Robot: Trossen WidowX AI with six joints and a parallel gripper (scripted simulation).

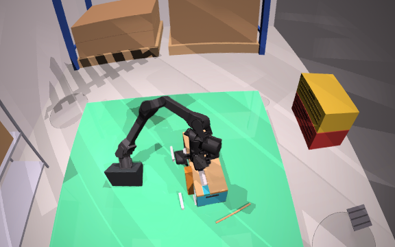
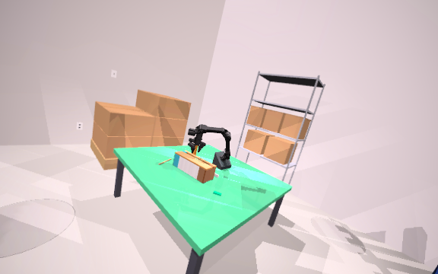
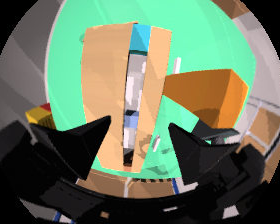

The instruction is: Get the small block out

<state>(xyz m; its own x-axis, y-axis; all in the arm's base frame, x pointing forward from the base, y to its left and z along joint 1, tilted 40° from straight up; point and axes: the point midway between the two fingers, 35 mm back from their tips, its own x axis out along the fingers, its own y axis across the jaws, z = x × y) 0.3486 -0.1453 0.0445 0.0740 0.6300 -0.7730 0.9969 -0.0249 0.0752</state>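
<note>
Right now my gripper tip is 50 mm to the right of the wooden box and 100 mm above it. Round my gripper tip: small block (10 mm ahead, 40 mm to the left, 70 mm below); thin wooden rod (140 mm ahead, 220 mm to the right, 160 mm below); orange bar (50 mm behind, 50 mm to the right, 50 mm below).
</note>
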